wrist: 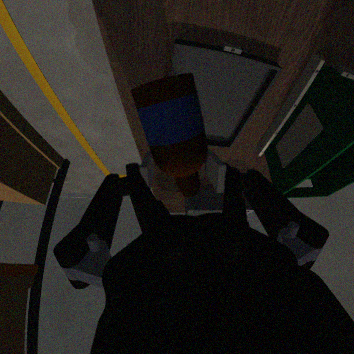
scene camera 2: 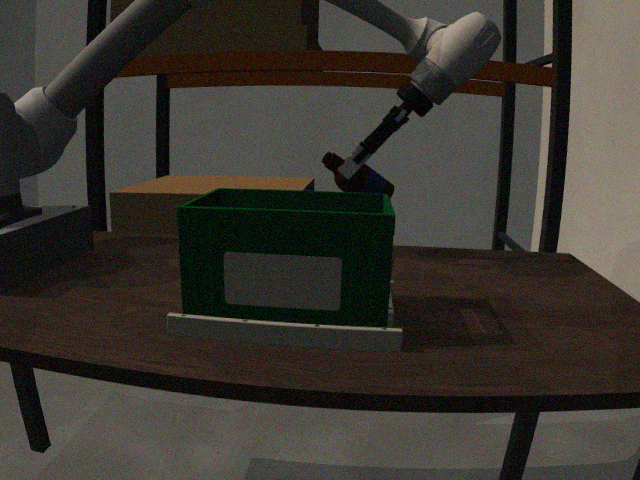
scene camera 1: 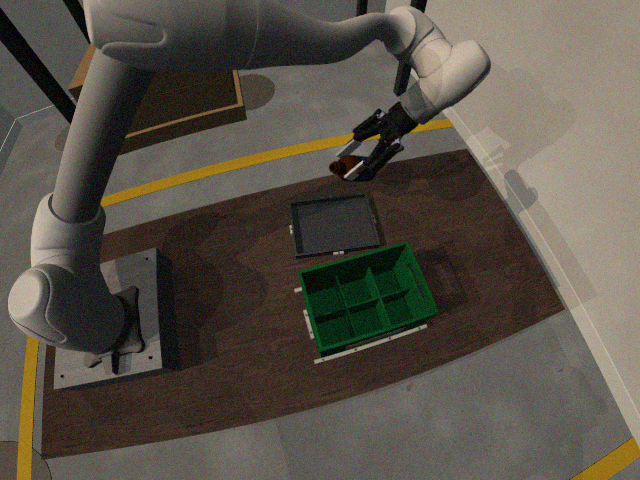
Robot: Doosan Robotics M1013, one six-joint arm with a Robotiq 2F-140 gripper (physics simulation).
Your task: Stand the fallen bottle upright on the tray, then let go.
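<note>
The brown bottle with a blue label is in the air, tilted, its neck up and to the left and its base down to the right in the scene camera 2 view. My gripper is shut on the bottle near its shoulder and neck, and the arm slants down from the upper right. The dark grey tray lies on the table; the bottle is above and beyond its far side in scene camera 1. The tray is hidden behind the crate in scene camera 2.
A green six-compartment crate stands beside the tray on the wooden table, with pale strips along its base. A wall rises at the right. A wooden box and dark rack posts stand behind the table.
</note>
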